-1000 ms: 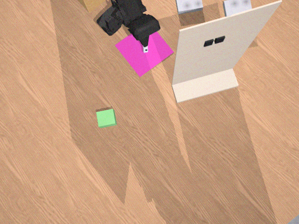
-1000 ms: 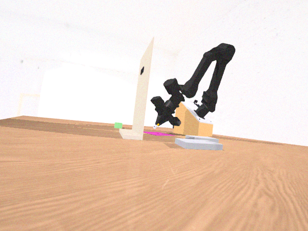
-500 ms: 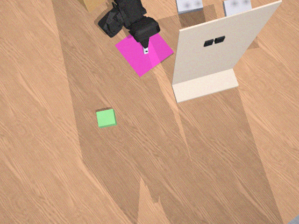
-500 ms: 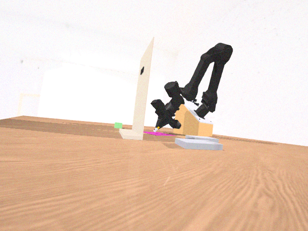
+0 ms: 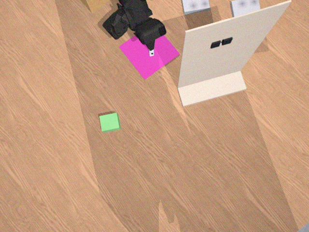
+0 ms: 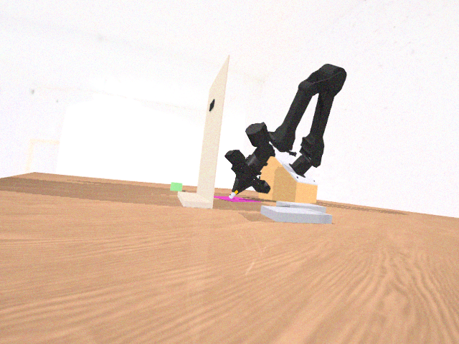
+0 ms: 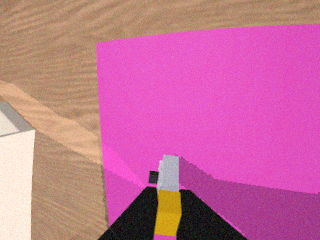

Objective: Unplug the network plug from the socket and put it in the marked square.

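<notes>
Now: gripper tip right at the network plug. Round my gripper tip: magenta marked square: 20 mm below, 10 mm behind; then cream panel: 160 mm ahead, 120 mm above, 80 mm to the left; then green cube: 190 mm to the right, 110 mm ahead, 10 mm below.
</notes>
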